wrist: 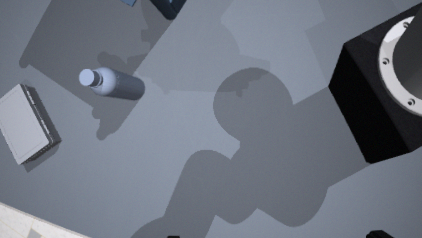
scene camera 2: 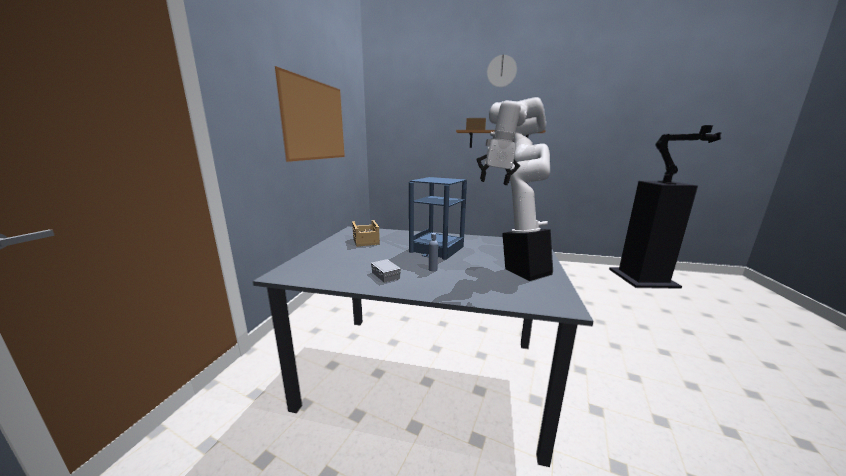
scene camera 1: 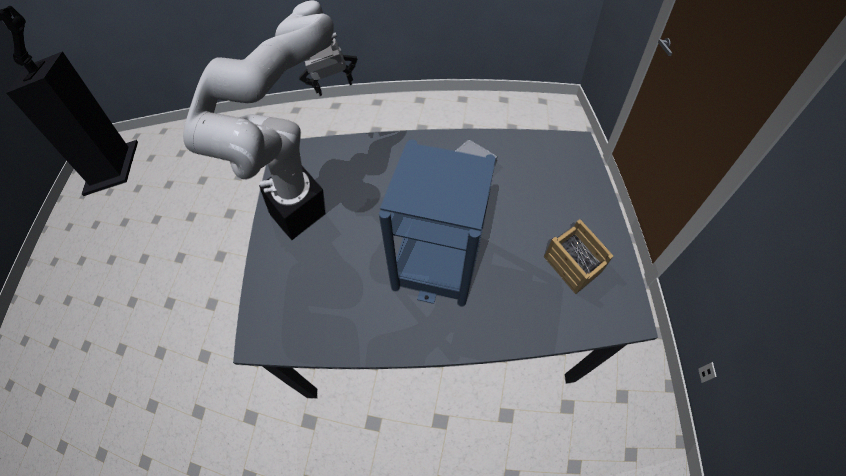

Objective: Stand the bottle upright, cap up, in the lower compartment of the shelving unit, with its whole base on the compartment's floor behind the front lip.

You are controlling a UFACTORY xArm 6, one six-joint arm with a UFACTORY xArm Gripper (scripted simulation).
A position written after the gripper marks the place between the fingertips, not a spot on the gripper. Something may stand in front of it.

In view: the gripper (scene camera 2: 493, 183) and a shelving unit (scene camera 1: 438, 197).
The gripper also shows in scene camera 1 (scene camera 1: 335, 88). The shelving unit shows as well in scene camera 2 (scene camera 2: 419, 243).
